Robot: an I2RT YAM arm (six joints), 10 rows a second.
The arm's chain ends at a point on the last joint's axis. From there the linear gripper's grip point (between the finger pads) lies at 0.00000 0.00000 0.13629 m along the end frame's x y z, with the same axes.
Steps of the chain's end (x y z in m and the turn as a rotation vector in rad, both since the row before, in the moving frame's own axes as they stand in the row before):
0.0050, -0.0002, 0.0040, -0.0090, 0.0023, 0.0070
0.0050, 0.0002, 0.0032, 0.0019, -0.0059, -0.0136
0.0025, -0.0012, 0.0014, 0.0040, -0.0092, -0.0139
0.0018, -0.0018, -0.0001, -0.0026, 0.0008, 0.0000
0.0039, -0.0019, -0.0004, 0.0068, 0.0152, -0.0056
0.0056, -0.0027, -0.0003, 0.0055, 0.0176, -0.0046
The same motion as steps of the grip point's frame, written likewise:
0.0053, 0.0010, 0.0040, -0.0090, 0.0023, 0.0070
0.0042, -0.0001, 0.0032, 0.0019, -0.0059, -0.0136
0.0012, -0.0017, 0.0014, 0.0040, -0.0092, -0.0139
0.0019, -0.0014, -0.0001, -0.0026, 0.0008, 0.0000
0.0060, -0.0028, -0.0004, 0.0068, 0.0152, -0.0056
0.0080, -0.0035, -0.0003, 0.0055, 0.0176, -0.0046

